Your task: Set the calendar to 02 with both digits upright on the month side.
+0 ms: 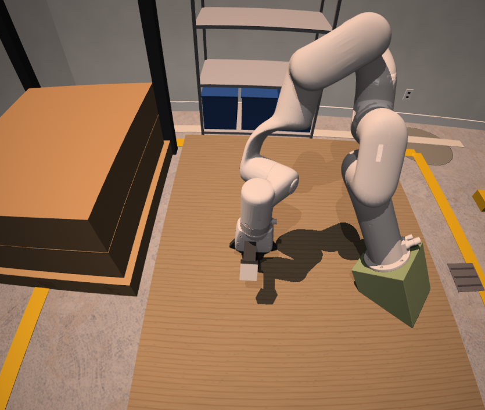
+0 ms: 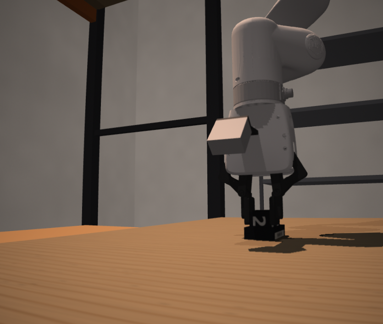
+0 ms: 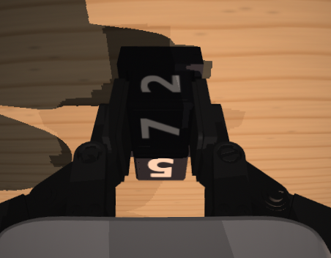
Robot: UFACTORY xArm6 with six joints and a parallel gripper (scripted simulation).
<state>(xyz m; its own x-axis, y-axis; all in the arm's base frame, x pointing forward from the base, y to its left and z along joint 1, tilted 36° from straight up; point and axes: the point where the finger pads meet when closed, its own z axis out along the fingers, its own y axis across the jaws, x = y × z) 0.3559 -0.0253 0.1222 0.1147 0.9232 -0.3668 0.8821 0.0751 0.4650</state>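
My hand is 1 cm above the cube. From my hand the other things lie so: black calendar tray (3 cm below, 2 cm to the right).
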